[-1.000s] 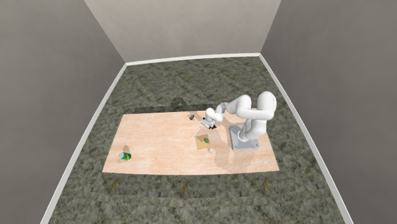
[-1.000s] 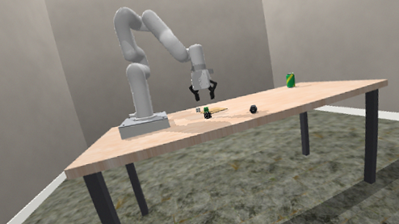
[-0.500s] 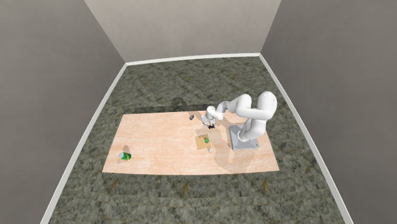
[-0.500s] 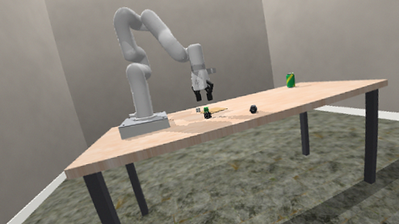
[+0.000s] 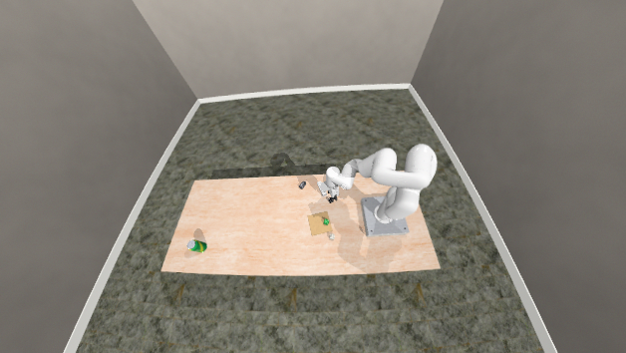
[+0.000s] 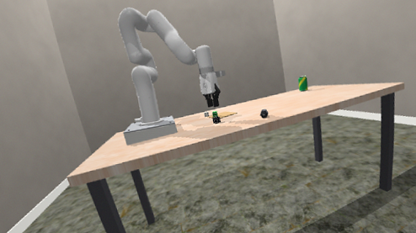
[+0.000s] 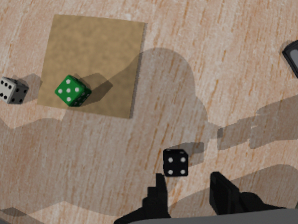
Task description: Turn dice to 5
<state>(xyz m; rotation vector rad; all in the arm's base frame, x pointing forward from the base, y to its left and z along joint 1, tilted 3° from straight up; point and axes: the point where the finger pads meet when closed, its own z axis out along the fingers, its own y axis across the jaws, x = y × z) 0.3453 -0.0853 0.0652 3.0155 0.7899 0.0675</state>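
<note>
Now: the black die 90 mm below my hand. Round my hand: green die (20 mm ahead, 160 mm to the left, 90 mm below); then dark tool (220 mm ahead, 110 mm to the right, 90 mm below); then tan mat (60 mm ahead, 170 mm to the left, 110 mm below).
</note>
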